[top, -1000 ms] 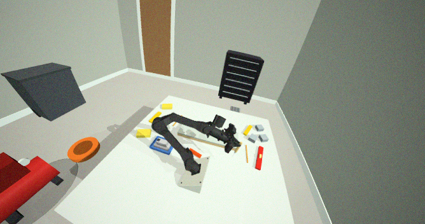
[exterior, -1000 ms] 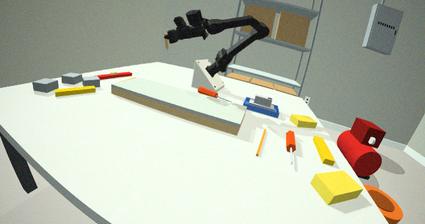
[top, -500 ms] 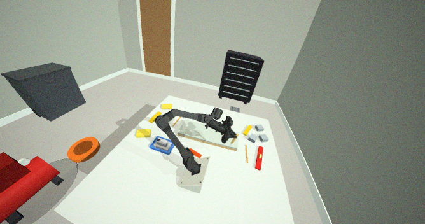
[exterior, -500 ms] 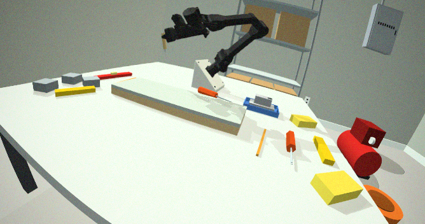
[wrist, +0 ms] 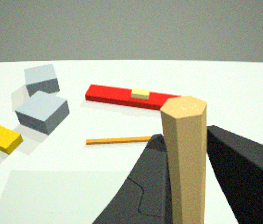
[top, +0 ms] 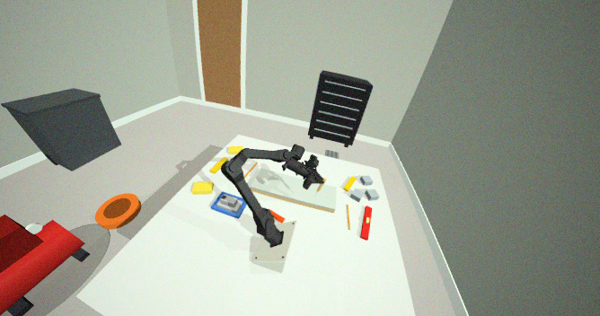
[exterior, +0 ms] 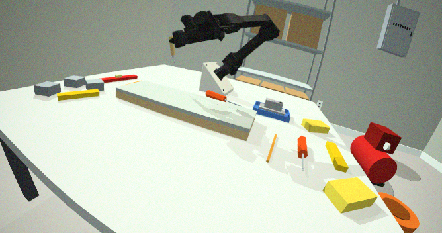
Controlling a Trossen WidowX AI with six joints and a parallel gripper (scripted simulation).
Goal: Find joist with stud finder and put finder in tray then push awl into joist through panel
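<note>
My gripper tip is 50 mm above the awl, 20 mm to the right of it and 10 mm past it. From my gripper tip the other things lie so: stud finder: 490 mm to the left, 180 mm below, 70 mm behind; blue tray: 480 mm to the left, 220 mm below, 70 mm behind; red level: 310 mm to the right, 220 mm below, 50 mm behind.
</note>
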